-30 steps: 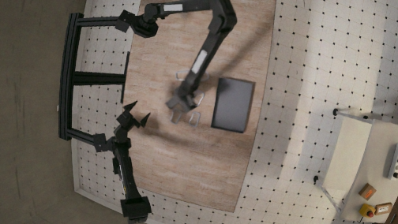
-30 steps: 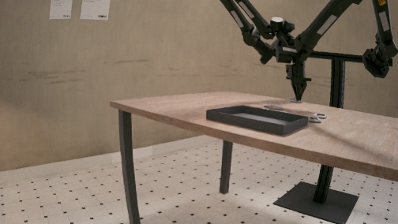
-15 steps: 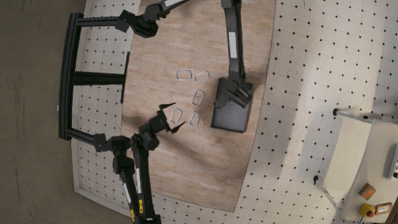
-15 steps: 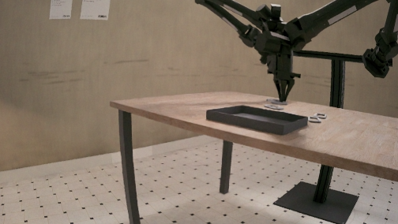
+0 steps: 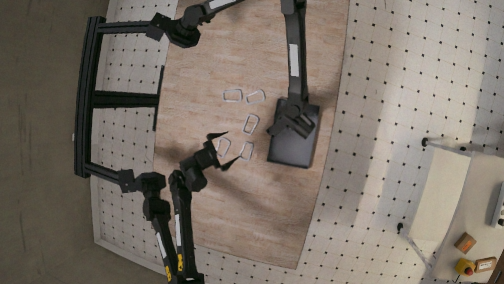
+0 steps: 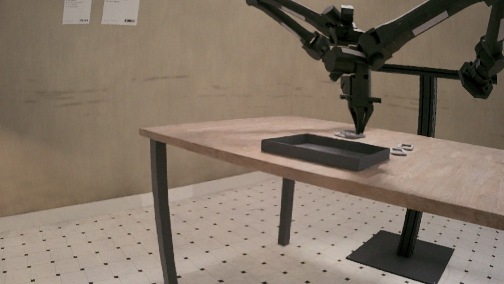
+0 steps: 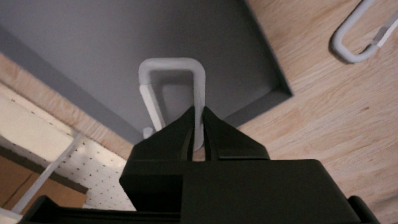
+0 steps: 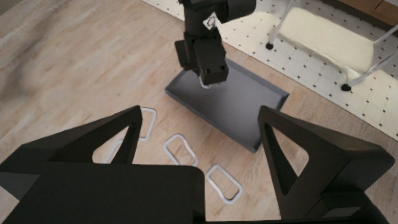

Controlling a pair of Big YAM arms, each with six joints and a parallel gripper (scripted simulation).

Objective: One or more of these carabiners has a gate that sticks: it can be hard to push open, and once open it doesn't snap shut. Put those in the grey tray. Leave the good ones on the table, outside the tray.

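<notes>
Right now my left hand is 8 cm to the left of the grey tray, 6 cm above it and 3 cm short of it.
</notes>
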